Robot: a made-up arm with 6 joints. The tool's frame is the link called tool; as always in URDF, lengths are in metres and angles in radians. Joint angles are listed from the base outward.
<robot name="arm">
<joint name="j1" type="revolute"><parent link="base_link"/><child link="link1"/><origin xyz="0.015 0.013 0.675" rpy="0 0 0"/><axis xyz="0 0 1"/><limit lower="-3.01" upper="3"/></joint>
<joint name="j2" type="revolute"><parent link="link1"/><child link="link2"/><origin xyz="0.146 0.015 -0.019" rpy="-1.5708 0 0"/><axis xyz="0 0 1"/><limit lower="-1.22" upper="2.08"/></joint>
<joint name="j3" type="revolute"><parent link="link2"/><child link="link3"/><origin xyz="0.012 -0.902 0.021" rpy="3.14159 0 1.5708"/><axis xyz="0 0 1"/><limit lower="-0.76" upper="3.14"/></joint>
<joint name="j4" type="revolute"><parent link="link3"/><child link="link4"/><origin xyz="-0.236 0.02 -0.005" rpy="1.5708 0 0"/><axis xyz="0 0 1"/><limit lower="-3.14" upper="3.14"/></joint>
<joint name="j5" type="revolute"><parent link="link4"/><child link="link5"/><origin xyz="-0.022 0.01 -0.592" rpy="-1.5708 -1.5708 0"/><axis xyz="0 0 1"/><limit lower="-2.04" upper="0.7"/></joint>
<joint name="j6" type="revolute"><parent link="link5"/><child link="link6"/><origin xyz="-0.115 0.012 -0.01" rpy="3.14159 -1.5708 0"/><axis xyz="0 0 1"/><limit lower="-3.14" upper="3.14"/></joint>
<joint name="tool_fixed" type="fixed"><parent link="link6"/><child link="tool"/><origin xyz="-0.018 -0.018 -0.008" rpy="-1.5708 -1.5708 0"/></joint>
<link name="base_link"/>
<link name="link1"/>
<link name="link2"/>
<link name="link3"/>
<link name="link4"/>
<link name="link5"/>
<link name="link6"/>
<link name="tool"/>
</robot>
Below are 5 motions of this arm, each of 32 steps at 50 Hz.
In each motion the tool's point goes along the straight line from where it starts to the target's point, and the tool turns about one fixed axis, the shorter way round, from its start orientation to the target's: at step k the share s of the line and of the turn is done. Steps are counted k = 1, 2, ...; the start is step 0. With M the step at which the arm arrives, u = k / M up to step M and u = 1 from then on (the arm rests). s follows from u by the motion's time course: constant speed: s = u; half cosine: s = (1 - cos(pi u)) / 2; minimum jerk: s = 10 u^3 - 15 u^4 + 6 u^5.
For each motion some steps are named. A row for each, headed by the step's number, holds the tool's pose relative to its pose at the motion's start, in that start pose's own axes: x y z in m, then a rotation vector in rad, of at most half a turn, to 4 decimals.
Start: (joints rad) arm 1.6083 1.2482 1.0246 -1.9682 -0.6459 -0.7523
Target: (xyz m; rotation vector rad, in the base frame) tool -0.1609 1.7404 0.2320 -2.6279 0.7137 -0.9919
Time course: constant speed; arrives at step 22
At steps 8, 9, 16, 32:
8: 0.0166 0.1172 0.2736 0.0650 0.1703 -0.1813
9: 0.0186 0.1318 0.3078 0.0732 0.1916 -0.2040
16: 0.0331 0.2344 0.5473 0.1301 0.3406 -0.3626
32: 0.0455 0.3223 0.7525 0.1788 0.4684 -0.4986

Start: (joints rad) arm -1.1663 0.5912 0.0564 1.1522 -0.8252 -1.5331
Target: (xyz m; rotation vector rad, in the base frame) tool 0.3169 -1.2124 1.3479 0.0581 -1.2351 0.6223
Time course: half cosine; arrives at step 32
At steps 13, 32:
13: 0.0011 0.0824 0.0454 -0.2653 -0.1696 -0.0002
32: 0.0032 0.2321 0.1279 -0.7477 -0.4780 -0.0006

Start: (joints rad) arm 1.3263 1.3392 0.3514 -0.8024 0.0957 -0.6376
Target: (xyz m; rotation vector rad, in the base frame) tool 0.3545 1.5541 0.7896 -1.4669 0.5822 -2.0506
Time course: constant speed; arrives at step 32
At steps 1, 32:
1: 0.0115 -0.0056 0.0016 0.0070 0.0016 0.0036
32: 0.3687 -0.1789 0.0514 0.2252 0.0514 0.1140

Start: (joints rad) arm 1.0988 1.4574 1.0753 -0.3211 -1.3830 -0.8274
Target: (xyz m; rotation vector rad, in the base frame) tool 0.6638 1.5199 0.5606 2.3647 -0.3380 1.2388
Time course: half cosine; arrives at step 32
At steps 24, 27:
24: -0.0809 0.0265 0.0006 -0.5877 -0.2093 -0.0150
27: -0.0892 0.0292 0.0007 -0.6479 -0.2307 -0.0166

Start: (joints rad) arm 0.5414 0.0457 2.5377 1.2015 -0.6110 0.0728
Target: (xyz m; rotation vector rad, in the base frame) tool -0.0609 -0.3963 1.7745 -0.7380 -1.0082 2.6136
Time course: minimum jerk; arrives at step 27
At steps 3, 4, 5, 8, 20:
3: -0.0002 0.0001 -0.0041 -0.0029 -0.0132 0.0033
4: -0.0005 0.0001 -0.0090 -0.0066 -0.0295 0.0074
5: -0.0010 0.0002 -0.0166 -0.0120 -0.0541 0.0135
8: -0.0032 0.0007 -0.0557 -0.0404 -0.1815 0.0454
20: -0.0180 0.0039 -0.3119 -0.2263 -1.0167 0.2544

